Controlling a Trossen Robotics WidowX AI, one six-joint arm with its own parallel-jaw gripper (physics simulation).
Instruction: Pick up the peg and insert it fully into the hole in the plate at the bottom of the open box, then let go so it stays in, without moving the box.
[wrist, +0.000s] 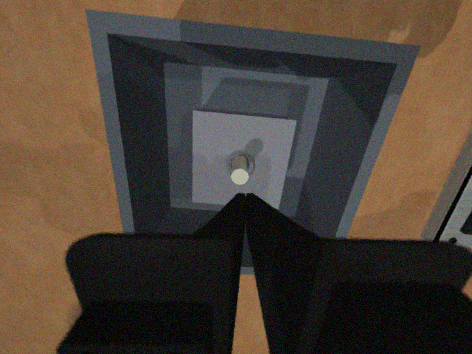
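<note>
My gripper (244, 200). Light grey plate (265, 140). Blue-grey box (152, 72).
</note>
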